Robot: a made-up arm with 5 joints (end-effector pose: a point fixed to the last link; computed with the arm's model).
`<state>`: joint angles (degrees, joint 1 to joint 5).
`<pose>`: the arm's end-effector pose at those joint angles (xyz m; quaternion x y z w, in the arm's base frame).
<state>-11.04 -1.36 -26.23 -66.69 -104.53</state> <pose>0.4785 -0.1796 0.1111 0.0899 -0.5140 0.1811 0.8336</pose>
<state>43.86 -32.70 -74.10 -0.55 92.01</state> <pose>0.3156 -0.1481 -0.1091 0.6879 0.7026 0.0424 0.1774</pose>
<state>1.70 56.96 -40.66 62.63 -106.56</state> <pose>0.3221 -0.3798 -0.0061 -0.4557 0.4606 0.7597 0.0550</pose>
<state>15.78 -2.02 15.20 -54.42 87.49</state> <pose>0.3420 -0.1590 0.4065 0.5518 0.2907 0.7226 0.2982</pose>
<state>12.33 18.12 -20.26 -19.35 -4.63</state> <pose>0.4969 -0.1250 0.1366 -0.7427 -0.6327 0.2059 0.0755</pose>
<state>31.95 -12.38 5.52 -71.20 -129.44</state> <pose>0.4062 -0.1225 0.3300 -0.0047 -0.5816 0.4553 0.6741</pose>
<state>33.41 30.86 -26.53 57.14 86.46</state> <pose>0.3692 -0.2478 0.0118 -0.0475 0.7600 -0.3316 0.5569</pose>
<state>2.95 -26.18 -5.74 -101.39 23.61</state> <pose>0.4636 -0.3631 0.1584 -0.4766 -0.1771 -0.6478 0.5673</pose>
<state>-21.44 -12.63 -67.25 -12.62 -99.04</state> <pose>0.3141 0.0459 -0.0878 0.1665 -0.2831 0.5649 0.7570</pose>
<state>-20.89 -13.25 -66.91 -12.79 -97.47</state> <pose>0.3169 0.0455 -0.0870 0.1552 -0.2932 0.5588 0.7601</pose>
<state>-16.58 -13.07 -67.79 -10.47 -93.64</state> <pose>0.3105 0.0324 -0.1057 0.0980 -0.2855 0.5782 0.7580</pose>
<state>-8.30 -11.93 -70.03 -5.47 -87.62</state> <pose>0.2932 -0.0013 -0.1423 -0.0021 -0.2557 0.6244 0.7381</pose>
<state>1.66 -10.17 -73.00 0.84 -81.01</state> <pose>0.2690 -0.0547 -0.1794 -0.1082 -0.2097 0.6805 0.6937</pose>
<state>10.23 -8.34 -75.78 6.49 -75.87</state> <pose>0.2452 -0.1109 -0.2015 -0.1835 -0.1609 0.7273 0.6415</pose>
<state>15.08 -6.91 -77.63 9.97 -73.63</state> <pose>0.2287 -0.1478 -0.2091 -0.2165 -0.1235 0.7545 0.6071</pose>
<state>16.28 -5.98 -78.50 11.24 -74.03</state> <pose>0.2207 -0.1609 -0.2109 -0.2189 -0.1015 0.7650 0.5972</pose>
